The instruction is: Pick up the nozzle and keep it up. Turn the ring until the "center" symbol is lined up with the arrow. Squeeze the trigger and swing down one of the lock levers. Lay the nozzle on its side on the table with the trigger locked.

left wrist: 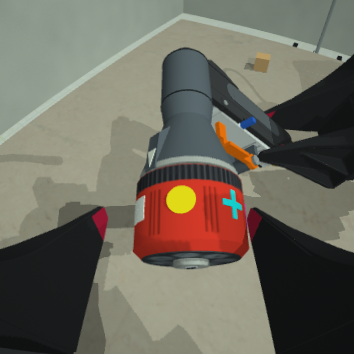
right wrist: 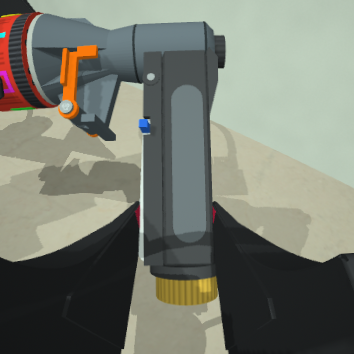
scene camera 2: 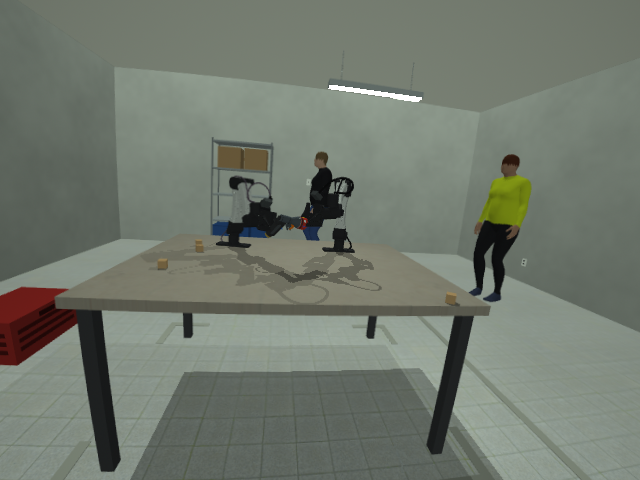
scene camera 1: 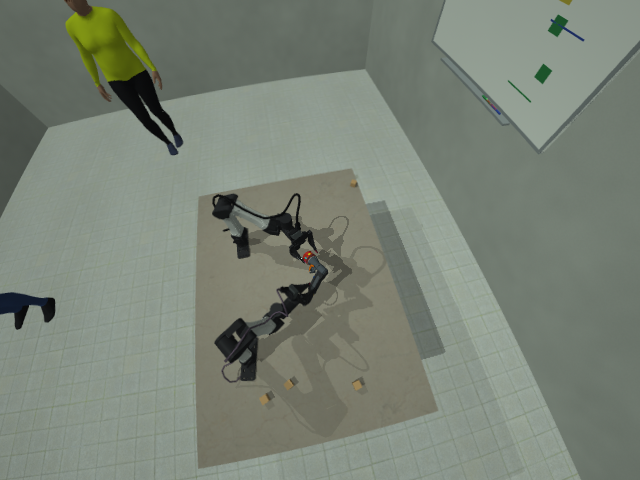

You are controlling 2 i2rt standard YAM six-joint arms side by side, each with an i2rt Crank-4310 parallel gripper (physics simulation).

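Where they show: left gripper, fingertip midpoint: (left wrist: 176,211) (right wrist: 35,64) (scene camera 2: 300,223) (scene camera 1: 311,258); right gripper, fingertip midpoint: (left wrist: 254,136) (right wrist: 175,205) (scene camera 2: 274,229) (scene camera 1: 314,285); left arm's base at its link origin: (scene camera 2: 338,250) (scene camera 1: 242,243); right arm's base at its link origin: (scene camera 2: 233,245) (scene camera 1: 249,358).
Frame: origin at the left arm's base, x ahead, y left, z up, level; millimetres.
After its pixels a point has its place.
Note:
The grey nozzle (left wrist: 187,75) {y -349, x 414, z 250 mm} (right wrist: 170,40) {y -364, x 407, z 245 mm} (scene camera 1: 319,271) {y -365, x 405, z 240 mm} is held above the table. Its red ring (left wrist: 190,225) {y -262, x 367, z 240 mm} (right wrist: 10,65) {y -299, x 354, z 223 mm} (scene camera 1: 308,256) {y -282, x 370, z 243 mm} (scene camera 2: 303,223) {y -270, x 403, z 217 mm} shows a yellow circle, a cyan plus and part of a white mark in the left wrist view; the white arrow (left wrist: 152,151) {y -290, x 403, z 240 mm} is above the white mark. An orange lock lever (left wrist: 235,147) {y -324, x 369, z 230 mm} (right wrist: 71,82) {y -332, x 367, z 221 mm} and a blue piece (left wrist: 248,123) {y -373, x 374, z 211 mm} (right wrist: 144,126) {y -378, x 371, z 213 mm} show beside the handle. My right gripper (right wrist: 175,205) {y -404, x 371, z 174 mm} is shut on the nozzle's handle, above its yellow cap. My left gripper (left wrist: 176,211) {y -280, x 383, z 212 mm} is open, its fingertips on either side of the ring, with a gap at the picture's left.
Wooden cubes (scene camera 1: 353,183) {y 267, x 772, z 31 mm} (scene camera 1: 357,384) {y -868, x 469, z 34 mm} (scene camera 1: 289,383) {y -797, x 164, z 34 mm} (scene camera 1: 265,398) {y -837, x 46, z 34 mm} lie on the table (scene camera 1: 227,439) {y -972, x -154, z 0 mm} (scene camera 2: 268,308) {y -403, x 808, z -17 mm}, away from the nozzle. Two people stand beyond the table in scene camera 2. Both arms reach in closely around the nozzle.

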